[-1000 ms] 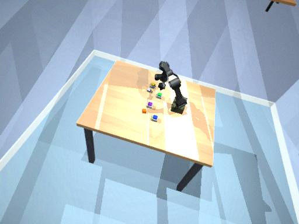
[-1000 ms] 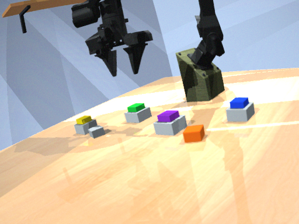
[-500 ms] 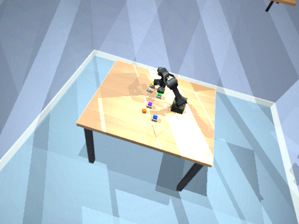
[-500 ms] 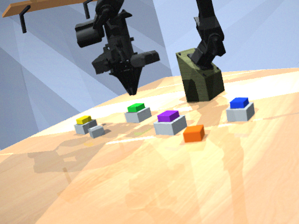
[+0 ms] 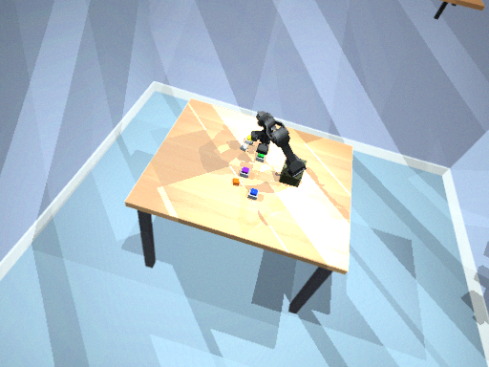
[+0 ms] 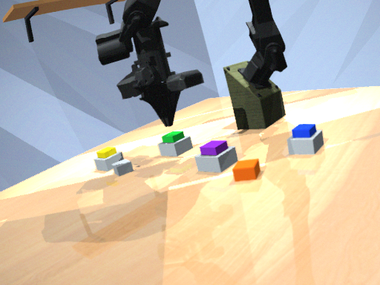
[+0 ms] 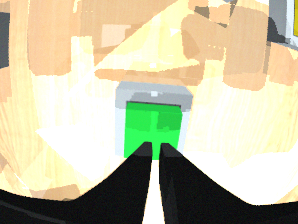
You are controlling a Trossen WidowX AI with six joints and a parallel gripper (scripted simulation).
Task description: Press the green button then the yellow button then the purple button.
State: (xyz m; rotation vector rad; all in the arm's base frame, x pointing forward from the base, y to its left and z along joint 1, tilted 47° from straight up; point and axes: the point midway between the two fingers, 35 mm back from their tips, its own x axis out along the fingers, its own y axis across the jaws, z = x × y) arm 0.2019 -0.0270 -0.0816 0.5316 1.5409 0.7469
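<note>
My gripper tip is 2 cm above the green button. Also, from my gripper tip: purple button 4 cm ahead, 16 cm to the left, 2 cm below; yellow button 10 cm ahead, 10 cm to the right, 2 cm below; small grey block 11 cm ahead, 3 cm to the right, 5 cm below.
</note>
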